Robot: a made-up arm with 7 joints. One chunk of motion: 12 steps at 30 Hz.
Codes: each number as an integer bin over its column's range. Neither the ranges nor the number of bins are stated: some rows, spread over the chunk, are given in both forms.
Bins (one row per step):
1: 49 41 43 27 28 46 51
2: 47 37 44 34 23 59 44
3: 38 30 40 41 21 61 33
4: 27 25 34 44 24 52 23
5: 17 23 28 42 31 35 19
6: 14 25 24 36 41 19 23
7: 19 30 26 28 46 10 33
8: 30 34 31 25 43 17 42
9: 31 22 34 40 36 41 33
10: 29 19 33 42 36 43 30
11: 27 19 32 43 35 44 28
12: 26 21 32 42 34 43 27
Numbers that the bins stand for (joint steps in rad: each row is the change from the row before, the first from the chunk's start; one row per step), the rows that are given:
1: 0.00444 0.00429 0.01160 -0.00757 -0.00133 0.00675 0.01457
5: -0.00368 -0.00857 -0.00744 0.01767 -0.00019 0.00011 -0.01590
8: -0.00038 -0.00071 -0.00363 -0.01094 0.00438 -0.01075 0.00600
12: -0.00140 -0.01000 -0.00237 0.01767 0.00095 0.00494 -0.00829
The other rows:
2: 0.00394 0.00143 0.01287 0.00421 -0.00324 0.01459 0.00790
3: 0.00165 -0.00357 0.00779 0.01598 -0.00400 0.01579 -0.00257
4: -0.00114 -0.00714 0.00017 0.02103 -0.00286 0.01037 -0.01210
6: -0.00444 -0.00714 -0.01252 0.00757 0.00362 -0.00954 -0.01210
7: -0.00317 -0.00357 -0.00998 -0.00589 0.00552 -0.01497 -0.00257
9: -0.00013 -0.00929 0.00017 0.01430 0.00171 0.00373 -0.00257
10: -0.00063 -0.01143 -0.00110 0.01767 0.00171 0.00494 -0.00543
11: -0.00114 -0.01143 -0.00237 0.01935 0.00133 0.00554 -0.00733

